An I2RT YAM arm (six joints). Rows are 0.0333 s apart.
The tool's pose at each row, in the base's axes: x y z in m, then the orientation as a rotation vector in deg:
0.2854 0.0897 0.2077 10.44 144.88 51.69
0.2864 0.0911 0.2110 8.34 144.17 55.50
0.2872 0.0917 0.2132 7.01 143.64 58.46
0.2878 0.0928 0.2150 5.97 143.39 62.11
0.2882 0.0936 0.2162 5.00 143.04 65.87
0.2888 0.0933 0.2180 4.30 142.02 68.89
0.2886 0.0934 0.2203 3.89 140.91 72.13
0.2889 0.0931 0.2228 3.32 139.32 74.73
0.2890 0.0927 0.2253 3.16 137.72 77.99
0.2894 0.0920 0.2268 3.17 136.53 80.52
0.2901 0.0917 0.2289 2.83 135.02 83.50
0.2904 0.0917 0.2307 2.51 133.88 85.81
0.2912 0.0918 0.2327 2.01 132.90 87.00
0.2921 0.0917 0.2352 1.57 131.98 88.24
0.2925 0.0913 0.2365 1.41 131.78 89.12
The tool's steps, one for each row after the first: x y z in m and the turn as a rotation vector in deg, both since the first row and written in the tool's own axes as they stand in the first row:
-0.0017 0.0031 -0.0010 -3.00 0.98 -0.59
-0.0031 0.0050 -0.0018 -5.26 1.77 -0.82
-0.0040 0.0069 -0.0022 -7.79 3.04 -0.58
-0.0046 0.0083 -0.0023 -10.39 4.32 -0.26
-0.0058 0.0092 -0.0035 -12.68 4.74 -0.08
-0.0065 0.0107 -0.0051 -15.08 5.16 0.34
-0.0077 0.0120 -0.0068 -17.29 5.00 0.40
-0.0089 0.0133 -0.0087 -19.82 5.07 0.94
-0.0099 0.0137 -0.0100 -21.73 5.19 1.48
-0.0114 0.0148 -0.0113 -24.08 5.37 1.87
-0.0123 0.0159 -0.0124 -25.90 5.58 2.16
-0.0138 0.0172 -0.0133 -27.04 5.46 2.02
-0.0155 0.0187 -0.0147 -28.18 5.41 1.95
-0.0164 0.0192 -0.0157 -28.78 5.71 2.09

